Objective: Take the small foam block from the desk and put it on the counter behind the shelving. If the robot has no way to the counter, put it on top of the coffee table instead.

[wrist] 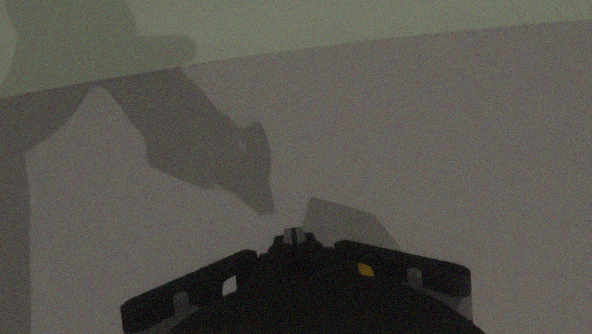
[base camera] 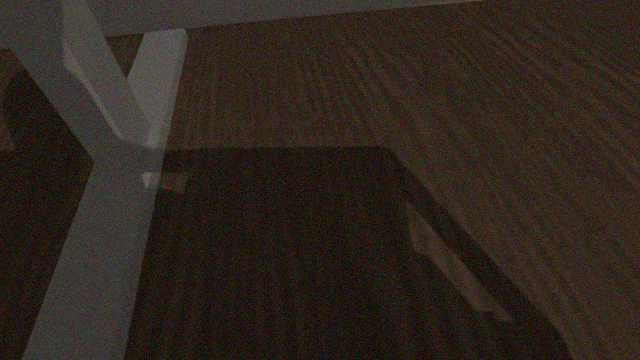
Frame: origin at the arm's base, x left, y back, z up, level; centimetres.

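Where they show: gripper, fingertip midpoint: [wrist: 294, 240].
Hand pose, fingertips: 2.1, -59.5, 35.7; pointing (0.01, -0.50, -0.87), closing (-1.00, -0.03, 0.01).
Note:
After its pixels a point has its place, as x, y, z.
My gripper [wrist: 294, 240] @(2.1, -59.5, 35.7) is shut and empty at the bottom middle of the wrist view, over a plain grey surface [wrist: 425, 150] @(-13.1, -69.0, 32.4) that looks like the desk top. A small yellow patch [wrist: 366, 270] @(-2.9, -57.2, 35.6) shows through a gap in the gripper's right side. It may be part of the foam block, but the gripper hides the rest. A darker angular grey patch [wrist: 350, 225] @(-3.2, -61.3, 32.4), which looks like a shadow, lies just right of the fingertips. The shelving, counter and coffee table cannot be made out in either view.
A greenish surface [wrist: 350, 25] @(-8.8, -92.4, 33.6) borders the grey one at the top of the wrist view. The arm's shadow [wrist: 190, 135] @(13.2, -72.5, 32.4) falls across both. In the base camera view, a pale grey leg frame [base camera: 95, 250] stands at the left on the dark wood floor [base camera: 325, 90] @(1.1, -60.8, -39.6), below a pale panel [base camera: 250, 10] @(17.4, -86.9, -37.1).

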